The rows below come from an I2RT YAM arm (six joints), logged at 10 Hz.
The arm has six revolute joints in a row. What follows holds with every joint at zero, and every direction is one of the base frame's. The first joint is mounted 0.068 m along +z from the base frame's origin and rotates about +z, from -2.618 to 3.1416 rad. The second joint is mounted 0.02 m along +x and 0.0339 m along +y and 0.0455 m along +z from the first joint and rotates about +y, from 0 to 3.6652 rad. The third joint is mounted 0.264 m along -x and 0.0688 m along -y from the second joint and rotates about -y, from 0 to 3.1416 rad. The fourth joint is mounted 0.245 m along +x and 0.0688 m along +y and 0.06 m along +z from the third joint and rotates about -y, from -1.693 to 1.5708 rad. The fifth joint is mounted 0.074 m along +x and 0.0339 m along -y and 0.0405 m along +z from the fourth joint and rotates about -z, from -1.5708 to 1.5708 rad. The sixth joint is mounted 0.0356 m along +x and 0.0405 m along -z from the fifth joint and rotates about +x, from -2.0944 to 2.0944 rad. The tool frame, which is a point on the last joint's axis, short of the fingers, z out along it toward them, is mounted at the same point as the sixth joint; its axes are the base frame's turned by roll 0, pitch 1.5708 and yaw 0 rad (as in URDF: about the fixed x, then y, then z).
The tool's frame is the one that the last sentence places.
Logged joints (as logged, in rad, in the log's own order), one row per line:
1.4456 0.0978 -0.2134 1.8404 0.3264 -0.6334
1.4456 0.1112 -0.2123 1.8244 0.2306 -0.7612
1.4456 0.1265 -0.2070 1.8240 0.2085 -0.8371
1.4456 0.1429 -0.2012 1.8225 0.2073 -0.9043
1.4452 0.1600 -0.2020 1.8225 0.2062 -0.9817
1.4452 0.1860 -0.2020 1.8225 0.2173 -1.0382
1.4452 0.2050 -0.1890 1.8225 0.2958 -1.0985
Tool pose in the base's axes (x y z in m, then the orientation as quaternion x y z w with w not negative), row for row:
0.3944 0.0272 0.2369 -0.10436 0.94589 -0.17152 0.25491
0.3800 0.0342 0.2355 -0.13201 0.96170 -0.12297 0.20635
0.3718 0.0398 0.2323 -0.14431 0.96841 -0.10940 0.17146
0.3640 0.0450 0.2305 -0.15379 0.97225 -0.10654 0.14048
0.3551 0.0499 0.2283 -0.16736 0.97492 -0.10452 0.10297
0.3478 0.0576 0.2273 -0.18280 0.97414 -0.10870 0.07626
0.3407 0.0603 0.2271 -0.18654 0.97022 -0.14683 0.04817
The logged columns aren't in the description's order. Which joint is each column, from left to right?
Columns, left to right: joint 3, joint 1, joint 6, joint 2, joint 5, joint 4.
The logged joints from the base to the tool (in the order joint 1, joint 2, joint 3, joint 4, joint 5, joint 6), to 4 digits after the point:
0.0978 1.8404 1.4456 -0.6334 0.3264 -0.2134
0.1112 1.8244 1.4456 -0.7612 0.2306 -0.2123
0.1265 1.8240 1.4456 -0.8371 0.2085 -0.2070
0.1429 1.8225 1.4456 -0.9043 0.2073 -0.2012
0.1600 1.8225 1.4452 -0.9817 0.2062 -0.2020
0.1860 1.8225 1.4452 -1.0382 0.2173 -0.2020
0.2050 1.8225 1.4452 -1.0985 0.2958 -0.1890

